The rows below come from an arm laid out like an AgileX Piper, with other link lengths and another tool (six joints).
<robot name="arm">
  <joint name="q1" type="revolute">
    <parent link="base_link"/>
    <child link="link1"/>
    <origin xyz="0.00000 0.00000 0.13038" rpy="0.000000 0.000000 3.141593"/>
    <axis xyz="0 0 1"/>
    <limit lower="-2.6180" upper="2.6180"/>
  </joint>
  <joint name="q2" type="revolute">
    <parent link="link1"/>
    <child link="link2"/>
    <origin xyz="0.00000 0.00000 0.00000" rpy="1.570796 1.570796 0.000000"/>
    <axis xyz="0 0 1"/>
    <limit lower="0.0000" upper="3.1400"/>
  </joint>
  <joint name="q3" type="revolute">
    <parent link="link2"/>
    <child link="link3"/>
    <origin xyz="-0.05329 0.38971 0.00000" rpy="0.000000 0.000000 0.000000"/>
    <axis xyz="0 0 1"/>
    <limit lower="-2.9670" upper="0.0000"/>
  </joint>
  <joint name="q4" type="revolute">
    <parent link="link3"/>
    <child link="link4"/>
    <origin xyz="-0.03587 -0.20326 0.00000" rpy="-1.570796 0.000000 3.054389"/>
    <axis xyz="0 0 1"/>
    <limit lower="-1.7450" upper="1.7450"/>
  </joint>
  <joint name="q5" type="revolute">
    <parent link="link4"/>
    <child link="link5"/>
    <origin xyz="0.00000 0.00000 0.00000" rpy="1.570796 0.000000 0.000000"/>
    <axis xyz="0 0 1"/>
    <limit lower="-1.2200" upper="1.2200"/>
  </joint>
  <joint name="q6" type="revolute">
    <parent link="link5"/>
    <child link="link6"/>
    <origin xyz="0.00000 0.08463 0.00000" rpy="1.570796 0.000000 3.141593"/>
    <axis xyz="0 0 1"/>
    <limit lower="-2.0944" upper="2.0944"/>
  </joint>
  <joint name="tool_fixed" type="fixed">
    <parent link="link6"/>
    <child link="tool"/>
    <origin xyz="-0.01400 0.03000 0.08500" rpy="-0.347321 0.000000 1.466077"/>
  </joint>
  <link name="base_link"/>
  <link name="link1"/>
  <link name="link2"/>
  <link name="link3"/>
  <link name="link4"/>
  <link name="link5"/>
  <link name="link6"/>
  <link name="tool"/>
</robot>
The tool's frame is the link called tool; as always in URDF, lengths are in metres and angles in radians.
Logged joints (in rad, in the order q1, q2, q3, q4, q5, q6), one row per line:
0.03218, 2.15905, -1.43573, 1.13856, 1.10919, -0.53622
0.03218, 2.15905, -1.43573, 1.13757, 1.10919, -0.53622
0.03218, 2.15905, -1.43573, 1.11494, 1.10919, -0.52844
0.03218, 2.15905, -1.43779, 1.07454, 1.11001, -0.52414
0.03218, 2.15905, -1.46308, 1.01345, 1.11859, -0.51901
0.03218, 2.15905, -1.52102, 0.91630, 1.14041, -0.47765
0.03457, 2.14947, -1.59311, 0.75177, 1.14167, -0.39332
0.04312, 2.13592, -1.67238, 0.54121, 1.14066, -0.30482
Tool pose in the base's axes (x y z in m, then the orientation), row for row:
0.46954, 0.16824, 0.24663, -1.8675, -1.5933, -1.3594
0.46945, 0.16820, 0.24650, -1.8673, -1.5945, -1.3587
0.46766, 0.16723, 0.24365, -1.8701, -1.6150, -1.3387
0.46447, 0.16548, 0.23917, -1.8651, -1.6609, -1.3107
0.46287, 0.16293, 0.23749, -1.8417, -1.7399, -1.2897
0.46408, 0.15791, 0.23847, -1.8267, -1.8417, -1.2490
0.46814, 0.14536, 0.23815, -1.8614, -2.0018, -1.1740
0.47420, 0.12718, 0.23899, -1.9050, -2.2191, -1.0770
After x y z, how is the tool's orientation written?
As a rotation vector, in radians.
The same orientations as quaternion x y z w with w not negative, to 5 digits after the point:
-0.65618, -0.55983, -0.47765, 0.16697
-0.65607, -0.56022, -0.47737, 0.16686
-0.65634, -0.56681, -0.46984, 0.16490
-0.65277, -0.58130, -0.45873, 0.15987
-0.64060, -0.60519, -0.44860, 0.14876
-0.62903, -0.63419, -0.43010, 0.13091
-0.62352, -0.67055, -0.39326, 0.08323
-0.61119, -0.71196, -0.34554, 0.01248

